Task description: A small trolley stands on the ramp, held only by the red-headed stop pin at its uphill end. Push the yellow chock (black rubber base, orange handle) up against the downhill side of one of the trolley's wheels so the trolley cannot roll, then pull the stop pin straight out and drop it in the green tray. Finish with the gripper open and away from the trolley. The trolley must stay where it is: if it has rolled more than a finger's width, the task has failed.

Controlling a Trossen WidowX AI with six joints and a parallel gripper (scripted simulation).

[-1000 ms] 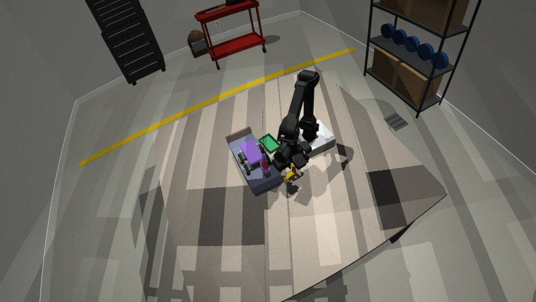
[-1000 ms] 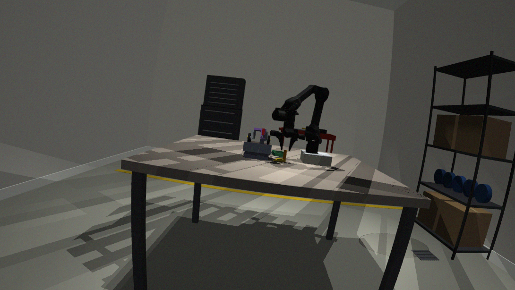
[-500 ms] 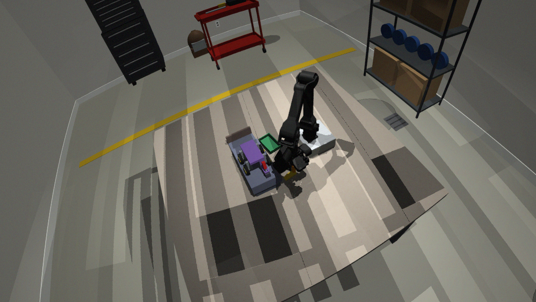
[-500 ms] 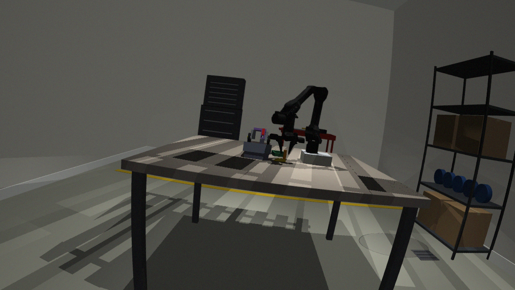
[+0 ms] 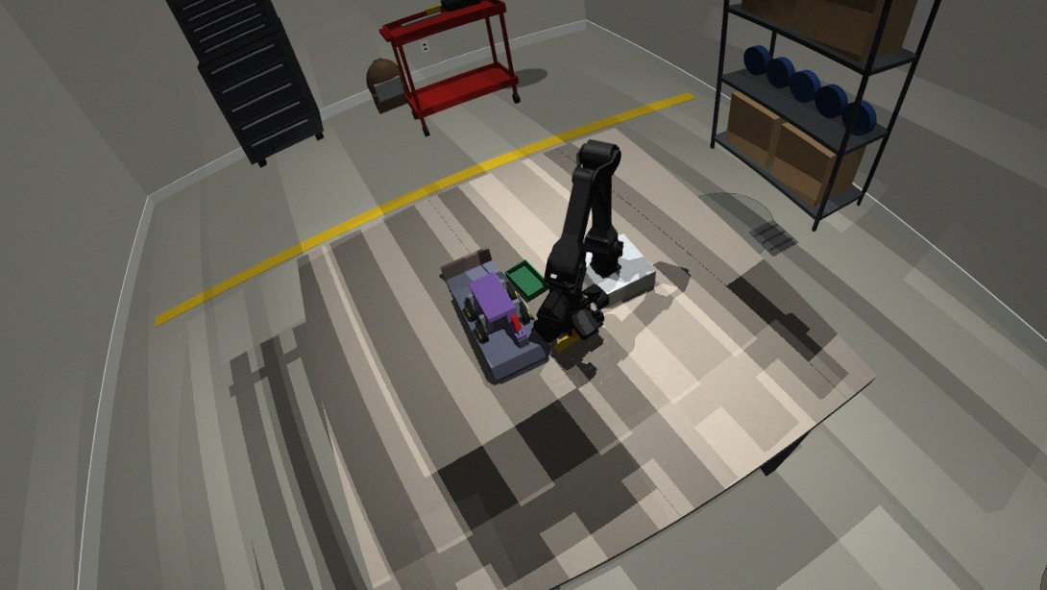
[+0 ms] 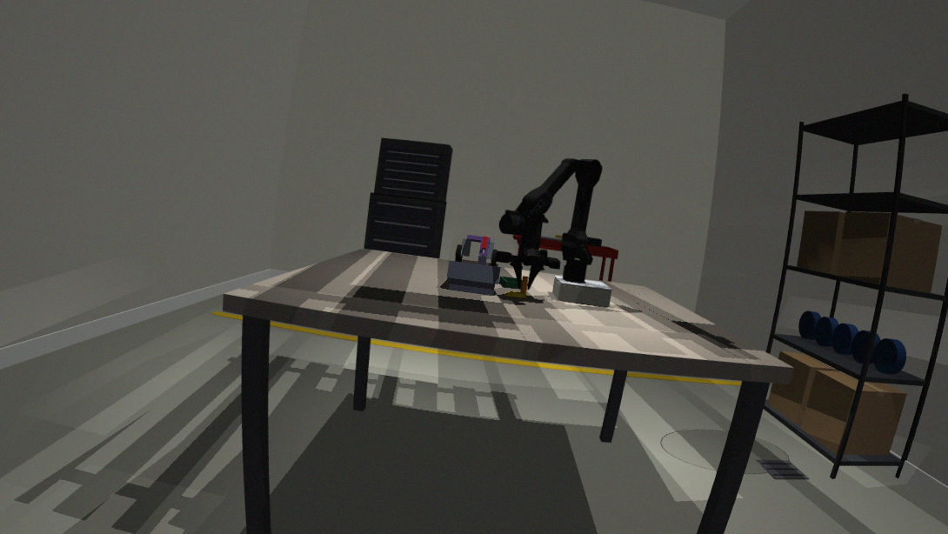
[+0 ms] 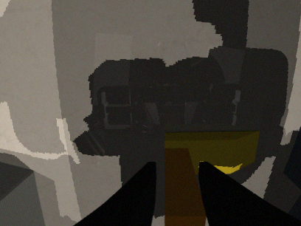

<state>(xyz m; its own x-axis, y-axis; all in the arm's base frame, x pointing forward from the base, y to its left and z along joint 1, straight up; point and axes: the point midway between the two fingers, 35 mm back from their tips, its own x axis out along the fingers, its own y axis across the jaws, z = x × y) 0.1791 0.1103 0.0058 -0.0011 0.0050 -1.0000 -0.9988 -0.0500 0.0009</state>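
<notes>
Now: gripper tip 140 mm short of the purple trolley, 120 mm to the left of it and 80 mm below it. Also, from my gripper tip: red-headed stop pin (130 mm ahead, 20 mm to the right, 100 mm above); then green tray (240 mm to the right, 40 mm below); then yellow chock (20 mm ahead, 10 mm below).
</notes>
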